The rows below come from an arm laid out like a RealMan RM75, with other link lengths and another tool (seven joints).
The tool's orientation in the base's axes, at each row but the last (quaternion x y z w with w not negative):
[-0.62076, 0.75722, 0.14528, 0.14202]
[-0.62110, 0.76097, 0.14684, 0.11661]
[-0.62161, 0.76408, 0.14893, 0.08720]
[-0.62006, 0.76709, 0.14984, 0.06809]
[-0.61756, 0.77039, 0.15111, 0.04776]
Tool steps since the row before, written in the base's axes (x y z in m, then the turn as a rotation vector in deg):
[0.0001, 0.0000, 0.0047, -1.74, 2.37, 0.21]
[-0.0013, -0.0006, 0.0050, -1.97, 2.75, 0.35]
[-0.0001, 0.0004, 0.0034, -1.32, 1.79, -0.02]
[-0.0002, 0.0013, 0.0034, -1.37, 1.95, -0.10]
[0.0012, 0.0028, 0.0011, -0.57, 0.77, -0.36]
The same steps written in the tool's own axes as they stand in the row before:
[-0.0019, 0.0001, -0.0043, -1.88, 2.16, 0.69]
[-0.0010, 0.0016, -0.0049, -2.23, 2.47, 0.70]
[-0.0014, 0.0006, -0.0031, -1.37, 1.61, 0.69]
[-0.0022, 0.0009, -0.0028, -1.48, 1.68, 0.82]
[-0.0032, -0.0004, -0.0004, -0.50, 0.64, 0.63]

